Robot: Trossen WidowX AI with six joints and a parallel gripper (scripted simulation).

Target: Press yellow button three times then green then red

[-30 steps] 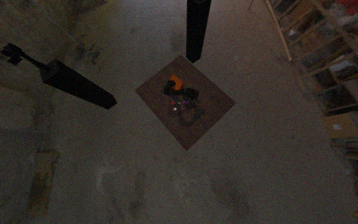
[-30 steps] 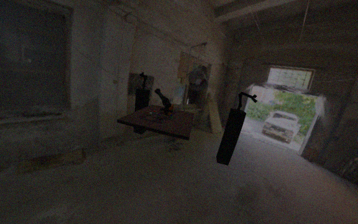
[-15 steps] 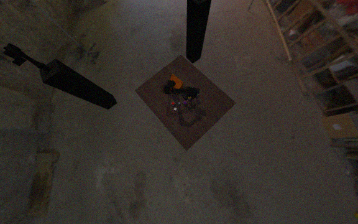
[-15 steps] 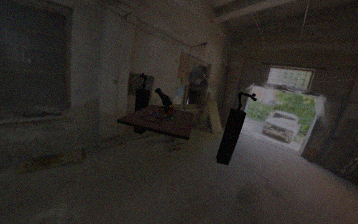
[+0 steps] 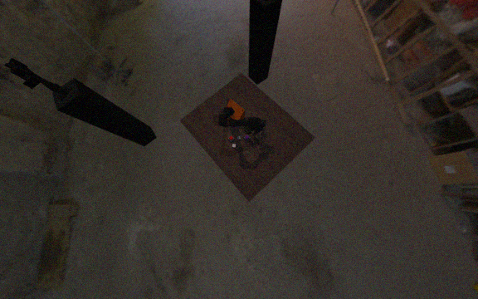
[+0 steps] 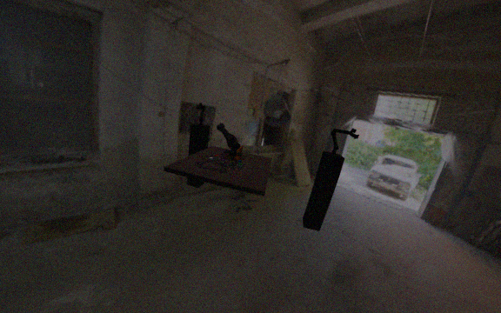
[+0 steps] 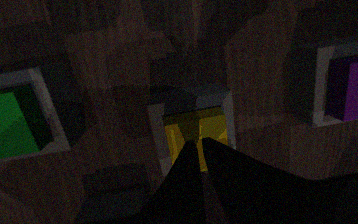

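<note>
Now: gripper tip 1 cm above the yellow button. From my gripper tip the other things lie so: green button 2 cm ahead, 10 cm to the left, 1 cm below; red button 7 cm behind, 22 cm to the right, 1 cm below; purple button 2 cm ahead, 10 cm to the right, 1 cm below.
</note>
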